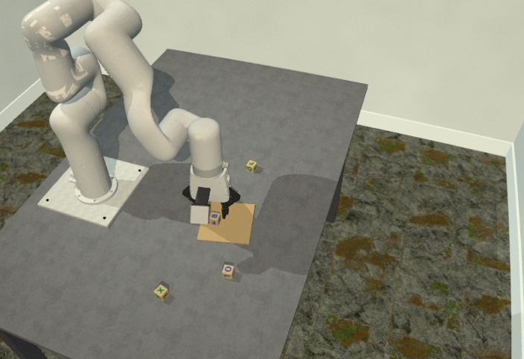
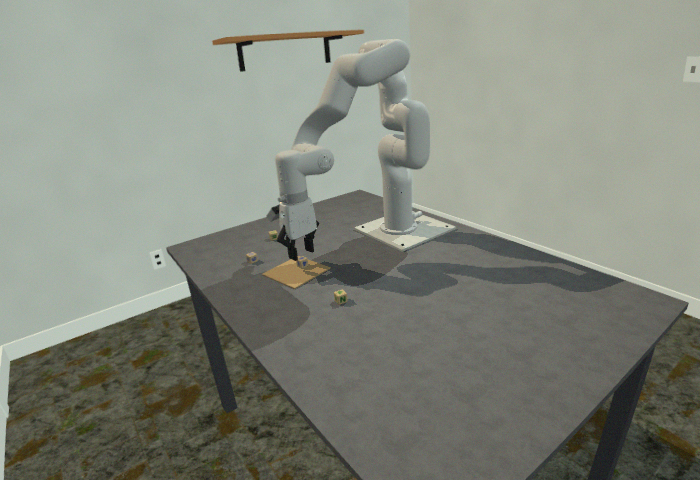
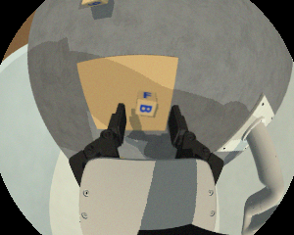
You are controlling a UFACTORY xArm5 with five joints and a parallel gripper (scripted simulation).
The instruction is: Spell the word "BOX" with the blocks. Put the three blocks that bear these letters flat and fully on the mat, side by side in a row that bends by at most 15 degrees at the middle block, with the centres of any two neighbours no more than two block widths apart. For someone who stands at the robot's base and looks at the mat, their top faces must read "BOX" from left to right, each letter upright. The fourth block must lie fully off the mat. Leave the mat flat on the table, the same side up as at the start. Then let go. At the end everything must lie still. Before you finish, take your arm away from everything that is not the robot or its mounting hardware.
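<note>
Right now my hand is 40 mm above the B block. Round my hand: X block (30 mm behind, 250 mm to the right, 40 mm below); tan mat (30 mm ahead, 10 mm to the left, 50 mm below); O block (100 mm ahead, 140 mm to the right, 40 mm below).
</note>
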